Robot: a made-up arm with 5 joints.
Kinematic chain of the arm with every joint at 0, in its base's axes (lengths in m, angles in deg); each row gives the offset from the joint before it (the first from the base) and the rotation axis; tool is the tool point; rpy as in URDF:
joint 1: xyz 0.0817 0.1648 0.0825 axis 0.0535 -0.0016 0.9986
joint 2: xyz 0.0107 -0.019 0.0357 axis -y
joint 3: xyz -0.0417 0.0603 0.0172 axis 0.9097 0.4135 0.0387
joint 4: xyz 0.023 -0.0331 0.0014 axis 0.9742 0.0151 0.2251
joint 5: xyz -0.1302 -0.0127 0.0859 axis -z
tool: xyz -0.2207 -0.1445 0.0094 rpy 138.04 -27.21 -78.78
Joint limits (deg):
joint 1: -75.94..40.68
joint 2: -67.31..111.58
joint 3: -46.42..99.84
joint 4: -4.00..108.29
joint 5: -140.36..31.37
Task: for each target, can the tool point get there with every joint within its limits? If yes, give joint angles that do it. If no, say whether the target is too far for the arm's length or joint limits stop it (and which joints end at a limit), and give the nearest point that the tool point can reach.
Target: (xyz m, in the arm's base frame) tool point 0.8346 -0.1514 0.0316
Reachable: no: too far | nearest point 0.4247 0.0197 0.0082 | short by 0.445 m
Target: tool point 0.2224 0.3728 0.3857
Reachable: no: joint limits stop it (at a limit: joint 2, joint 3, joint 4) | nearest point 0.2466 0.4114 0.4074 | short by 0.050 m
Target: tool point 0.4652 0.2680 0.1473
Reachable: no: joint limits stop it (at a limit: joint 2, joint 4) | nearest point 0.4131 0.2543 0.1211 | short by 0.060 m
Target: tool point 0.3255 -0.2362 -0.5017
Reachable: no: too far | nearest point 0.2164 -0.0561 -0.2466 | short by 0.331 m
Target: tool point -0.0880 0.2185 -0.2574
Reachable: yes | joints -38.22 38.47 46.46 81.43 3.61
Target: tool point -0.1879 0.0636 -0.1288
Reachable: yes | joints -41.21 77.78 -11.82 13.34 -25.38
